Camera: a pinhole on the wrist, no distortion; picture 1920 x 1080 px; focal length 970.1 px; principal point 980.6 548.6 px. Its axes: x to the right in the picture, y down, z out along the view. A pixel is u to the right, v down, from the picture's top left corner.
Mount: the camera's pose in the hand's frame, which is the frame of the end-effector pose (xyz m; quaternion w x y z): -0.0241 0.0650 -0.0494 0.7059 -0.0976 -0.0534 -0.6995
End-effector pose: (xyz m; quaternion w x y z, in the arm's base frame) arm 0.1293 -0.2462 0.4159 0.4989 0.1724 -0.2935 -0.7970
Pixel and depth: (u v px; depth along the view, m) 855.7 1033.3 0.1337
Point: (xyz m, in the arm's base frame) 0.1421 -0.3062 0.5436
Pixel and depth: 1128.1 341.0 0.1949
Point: 0.1217 -0.1797 0.5794
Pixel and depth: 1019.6 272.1 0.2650
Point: 0.1203 -0.1443 0.6512
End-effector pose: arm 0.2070 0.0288 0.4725 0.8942 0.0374 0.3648 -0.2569
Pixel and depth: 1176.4 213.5 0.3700
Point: 0.3766 0.0596 0.7950
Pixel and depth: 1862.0 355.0 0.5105
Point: 0.3685 -0.3164 0.9693
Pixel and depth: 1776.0 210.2 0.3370
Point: 0.2904 -0.1243 0.8192
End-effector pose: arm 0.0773 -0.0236 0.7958 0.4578 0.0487 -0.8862 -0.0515
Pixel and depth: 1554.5 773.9 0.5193
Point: -0.4144 -0.1406 0.5899
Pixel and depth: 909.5 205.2 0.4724
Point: -0.1752 0.2143 0.4531
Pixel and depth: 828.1 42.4 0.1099
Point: 0.0692 0.0931 0.7165
